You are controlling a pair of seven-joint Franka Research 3 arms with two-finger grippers.
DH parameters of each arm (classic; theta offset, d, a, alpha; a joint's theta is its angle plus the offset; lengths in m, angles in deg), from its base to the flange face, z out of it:
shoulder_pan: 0 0.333 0 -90
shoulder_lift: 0 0 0 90
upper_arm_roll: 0 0.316 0.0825 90
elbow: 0 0 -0.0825 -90
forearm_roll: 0 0.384 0 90
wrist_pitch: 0 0 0.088 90
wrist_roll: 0 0.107 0 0
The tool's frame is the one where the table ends.
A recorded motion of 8 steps. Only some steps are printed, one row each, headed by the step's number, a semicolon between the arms.
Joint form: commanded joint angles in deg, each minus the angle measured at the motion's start. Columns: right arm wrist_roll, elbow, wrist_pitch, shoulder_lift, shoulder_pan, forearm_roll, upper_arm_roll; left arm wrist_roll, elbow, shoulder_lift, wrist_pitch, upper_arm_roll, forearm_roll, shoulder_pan.
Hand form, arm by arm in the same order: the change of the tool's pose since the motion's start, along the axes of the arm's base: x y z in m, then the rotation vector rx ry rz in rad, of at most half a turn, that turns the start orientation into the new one. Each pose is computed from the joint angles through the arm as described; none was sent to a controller.
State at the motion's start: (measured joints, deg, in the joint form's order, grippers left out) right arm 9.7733 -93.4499 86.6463 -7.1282 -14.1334 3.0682 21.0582; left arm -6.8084 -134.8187 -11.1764 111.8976 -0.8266 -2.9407 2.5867
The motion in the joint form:
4: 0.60 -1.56 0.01 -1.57 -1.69 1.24 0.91; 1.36 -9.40 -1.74 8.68 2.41 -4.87 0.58
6: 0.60 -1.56 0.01 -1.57 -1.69 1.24 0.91; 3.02 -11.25 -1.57 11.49 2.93 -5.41 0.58
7: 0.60 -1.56 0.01 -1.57 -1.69 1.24 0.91; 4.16 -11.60 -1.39 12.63 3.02 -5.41 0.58
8: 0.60 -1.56 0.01 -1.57 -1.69 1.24 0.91; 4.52 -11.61 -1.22 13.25 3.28 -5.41 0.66
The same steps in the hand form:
4: -0.0075 -0.0022 -0.0004 0.0092 0.0035 -0.0244; -0.0307 0.0178 -0.0455 -0.0710 -0.0232 0.0908
6: -0.0075 -0.0022 -0.0004 0.0092 0.0035 -0.0244; -0.0354 0.0215 -0.0566 -0.0797 -0.0400 0.0824
7: -0.0075 -0.0022 -0.0004 0.0092 0.0035 -0.0244; -0.0350 0.0226 -0.0591 -0.0808 -0.0524 0.0662
8: -0.0075 -0.0022 -0.0004 0.0092 0.0035 -0.0244; -0.0340 0.0253 -0.0596 -0.0810 -0.0608 0.0667

